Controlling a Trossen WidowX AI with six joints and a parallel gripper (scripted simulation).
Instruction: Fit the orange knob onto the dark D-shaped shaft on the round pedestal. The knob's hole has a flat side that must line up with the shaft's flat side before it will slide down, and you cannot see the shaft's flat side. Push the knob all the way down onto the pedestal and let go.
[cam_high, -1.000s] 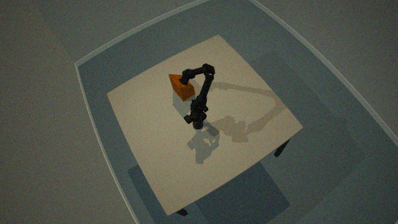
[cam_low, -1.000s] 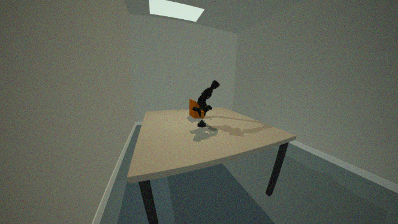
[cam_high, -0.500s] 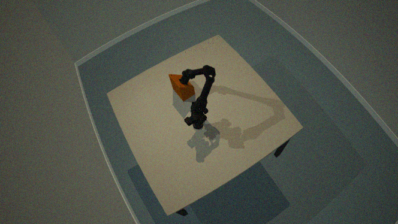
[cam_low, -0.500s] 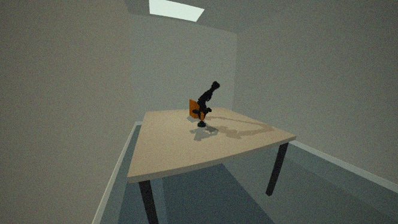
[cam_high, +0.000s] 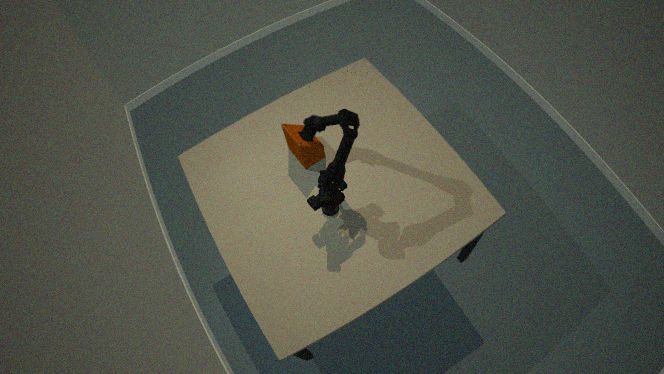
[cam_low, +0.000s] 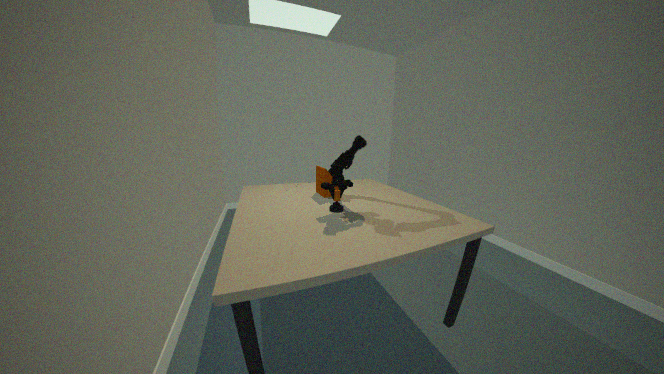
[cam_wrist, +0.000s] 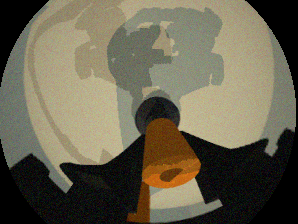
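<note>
Now: the dark round pedestal 4 cm below my gripper tip. Also, from my gripper tip: orange knob (2 cm above).
</note>
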